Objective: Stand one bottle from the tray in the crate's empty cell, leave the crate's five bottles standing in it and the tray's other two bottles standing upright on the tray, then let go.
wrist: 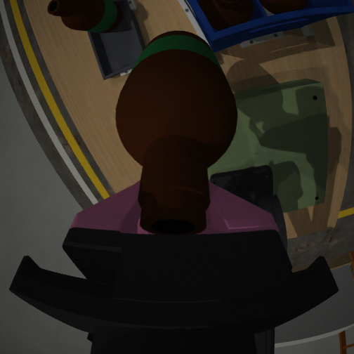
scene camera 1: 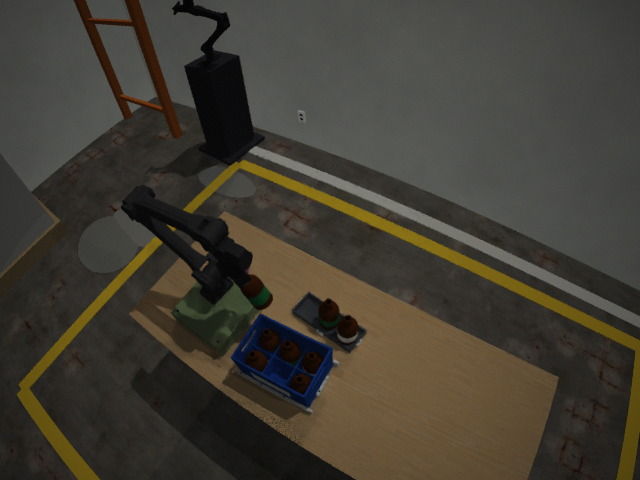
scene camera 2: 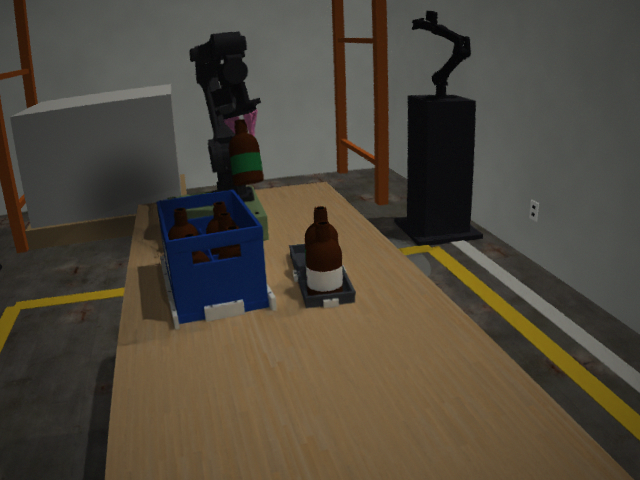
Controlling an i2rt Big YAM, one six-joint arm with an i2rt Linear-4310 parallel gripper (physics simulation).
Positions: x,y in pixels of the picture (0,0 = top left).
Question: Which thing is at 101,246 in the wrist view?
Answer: My gripper.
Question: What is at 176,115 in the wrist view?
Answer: A green-labelled brown bottle.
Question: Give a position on a green-labelled brown bottle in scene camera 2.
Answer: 246,165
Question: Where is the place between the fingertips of my gripper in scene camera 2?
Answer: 248,142
